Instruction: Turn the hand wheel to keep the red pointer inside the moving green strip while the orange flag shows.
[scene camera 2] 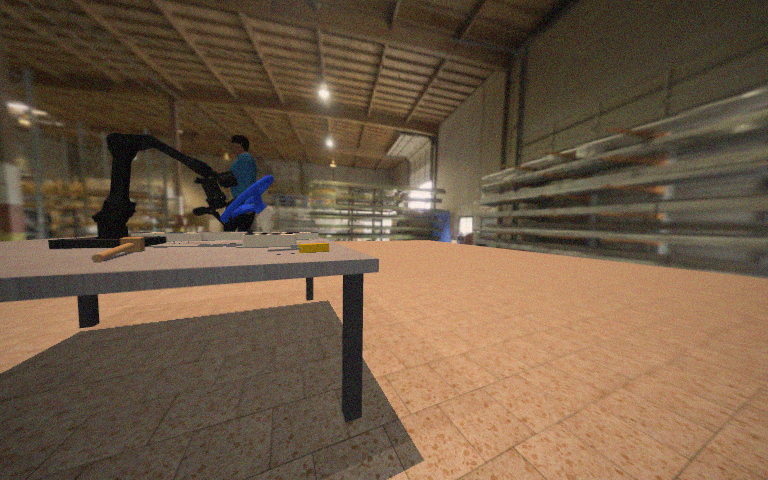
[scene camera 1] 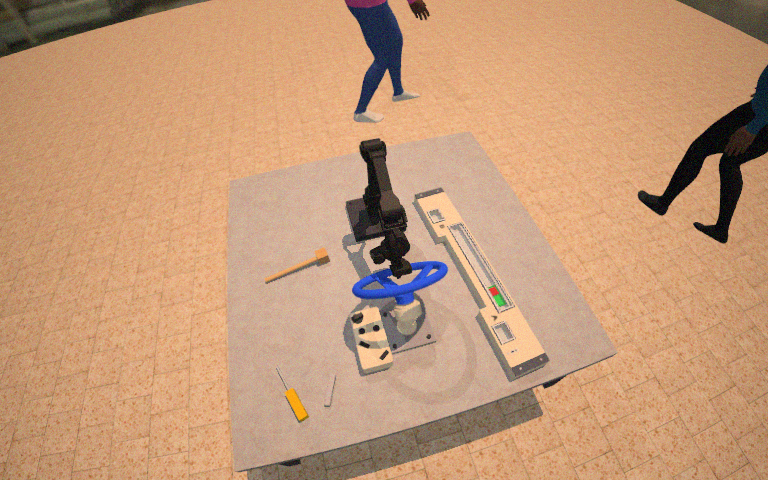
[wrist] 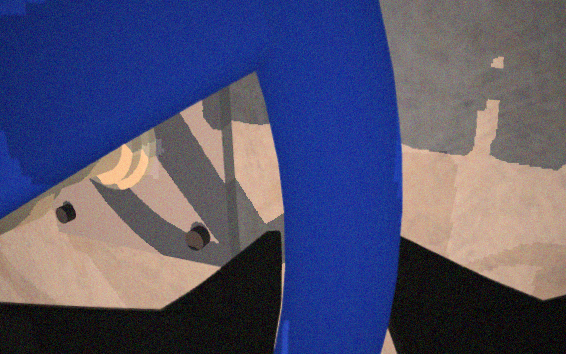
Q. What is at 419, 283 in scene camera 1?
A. A blue hand wheel.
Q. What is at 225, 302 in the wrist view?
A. My gripper.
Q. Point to a blue hand wheel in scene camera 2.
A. At 232, 210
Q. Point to a blue hand wheel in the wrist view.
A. At 85, 85
